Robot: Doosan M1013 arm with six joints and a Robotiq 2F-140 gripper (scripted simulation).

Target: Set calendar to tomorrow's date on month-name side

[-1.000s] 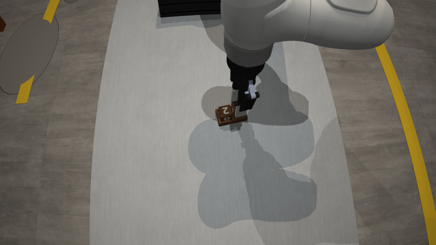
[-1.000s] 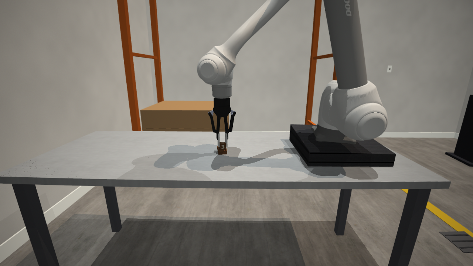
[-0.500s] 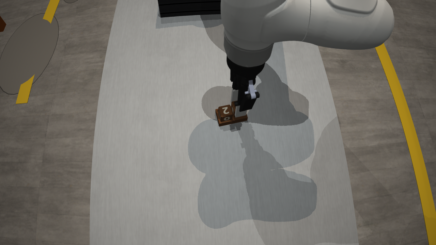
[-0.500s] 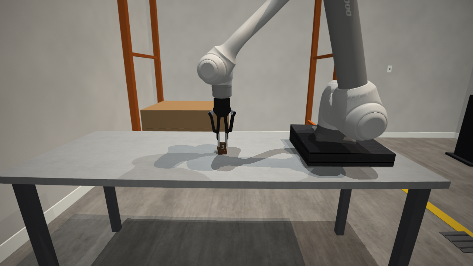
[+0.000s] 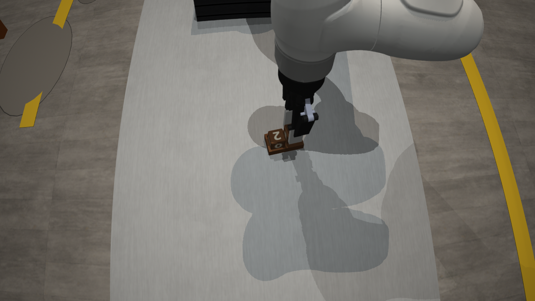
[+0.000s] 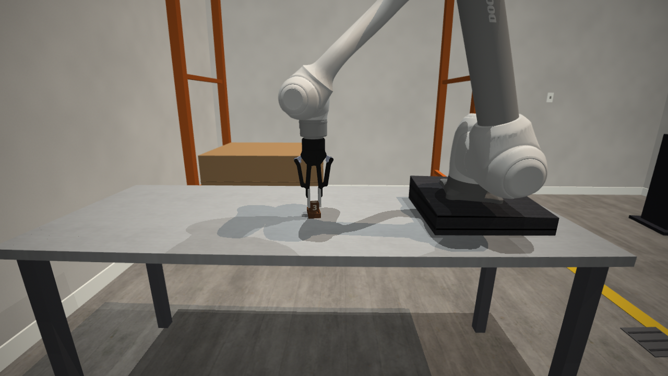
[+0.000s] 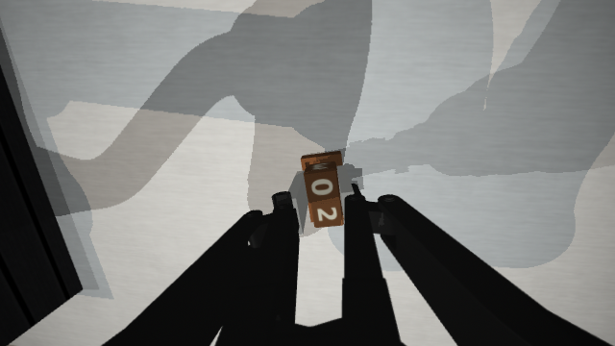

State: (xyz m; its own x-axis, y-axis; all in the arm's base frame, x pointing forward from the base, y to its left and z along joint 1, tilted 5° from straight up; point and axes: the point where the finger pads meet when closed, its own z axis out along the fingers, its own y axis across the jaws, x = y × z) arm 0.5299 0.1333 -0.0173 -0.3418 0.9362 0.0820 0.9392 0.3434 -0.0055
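Right now my hand is 6 cm above the brown calendar tray, 2 cm to the left of it and 1 cm short of it.
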